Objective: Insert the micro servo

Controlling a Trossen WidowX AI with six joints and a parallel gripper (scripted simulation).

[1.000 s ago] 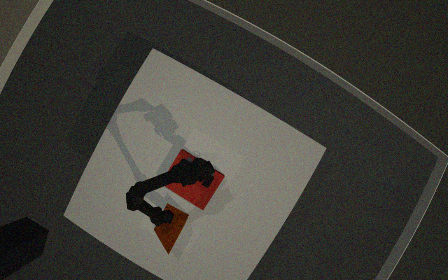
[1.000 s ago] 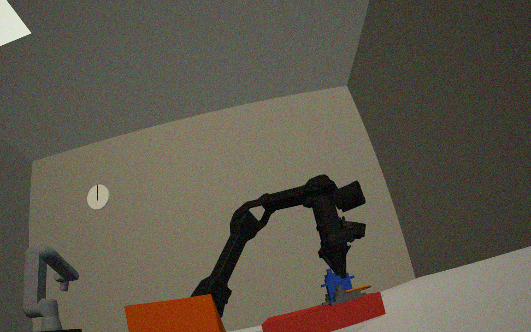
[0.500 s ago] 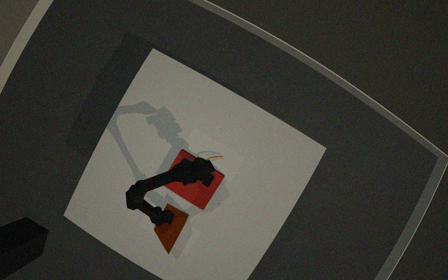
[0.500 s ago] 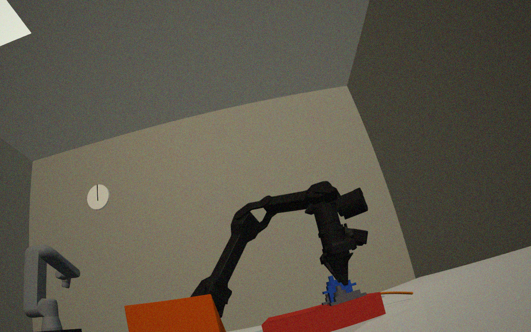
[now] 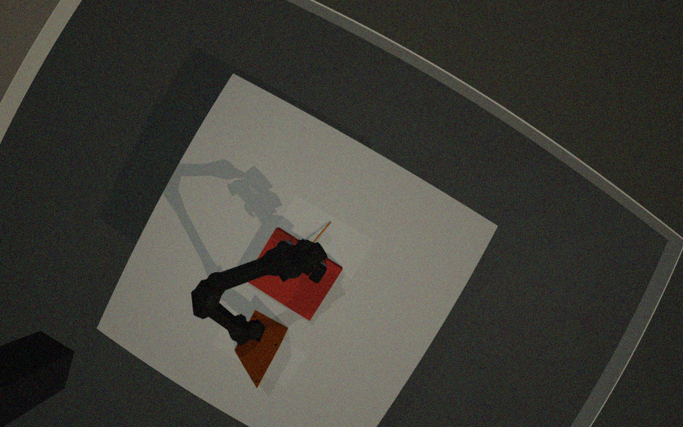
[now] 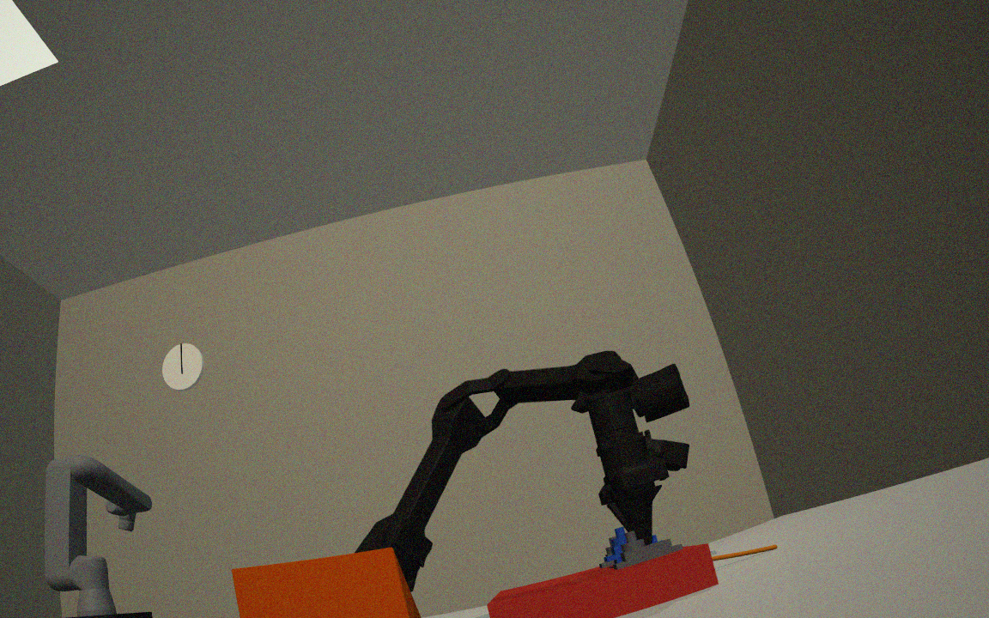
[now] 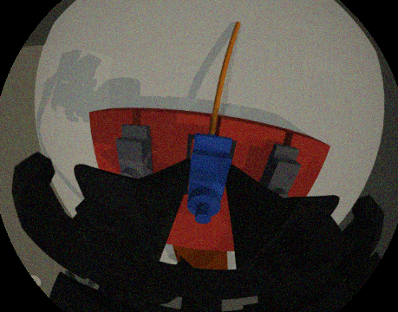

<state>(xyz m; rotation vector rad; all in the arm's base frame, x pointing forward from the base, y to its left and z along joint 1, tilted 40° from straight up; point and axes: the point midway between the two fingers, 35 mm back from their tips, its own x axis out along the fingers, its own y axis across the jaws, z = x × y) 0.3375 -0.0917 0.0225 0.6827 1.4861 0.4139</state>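
Right now the red deck is 120 mm behind my gripper tip, 20 mm to the left of it and 40 mm below it.
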